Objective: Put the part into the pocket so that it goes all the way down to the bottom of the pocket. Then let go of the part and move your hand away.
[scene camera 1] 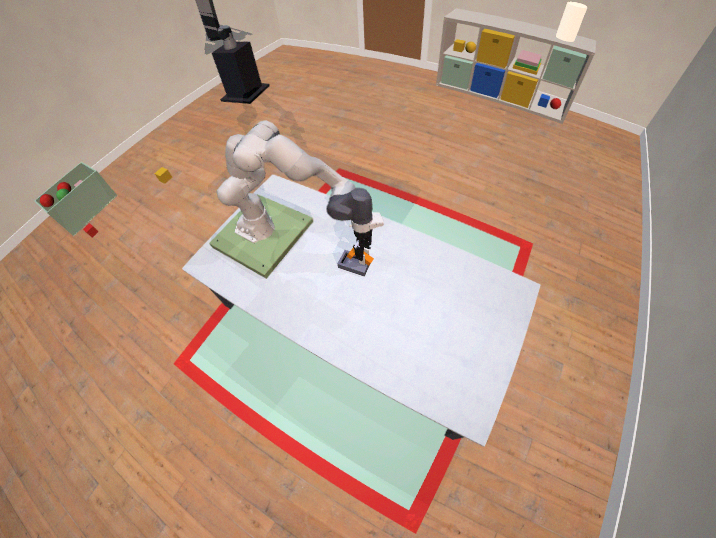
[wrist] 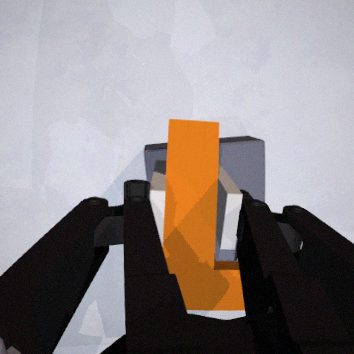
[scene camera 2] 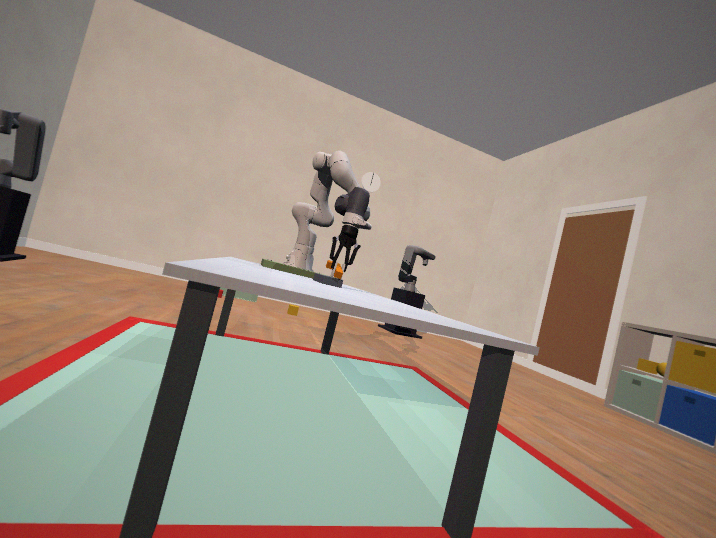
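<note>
An orange L-shaped part (scene camera 1: 368,259) (scene camera 2: 338,271) (wrist: 192,160) is held between the finger pads of my gripper (scene camera 1: 361,258) (scene camera 2: 338,267) (wrist: 185,181), which points down and is shut on it. The grey block with the pocket (scene camera 1: 351,269) (scene camera 2: 327,279) (wrist: 242,165) lies on the table under the part. The part is over the block, and much of it stands above the rim. In the wrist view its far end reaches past the block's far edge, and the part and fingers hide the pocket opening. Whether its lower side is inside the pocket cannot be told.
The block lies on a white table (scene camera 1: 416,323) (scene camera 2: 405,315). The arm stands on a green base plate (scene camera 1: 283,242) (scene camera 2: 277,266) at one end of the table. A shelf unit (scene camera 1: 516,24), a green bin (scene camera 1: 86,202) and another robot on a black pedestal (scene camera 1: 238,72) stand away from the table.
</note>
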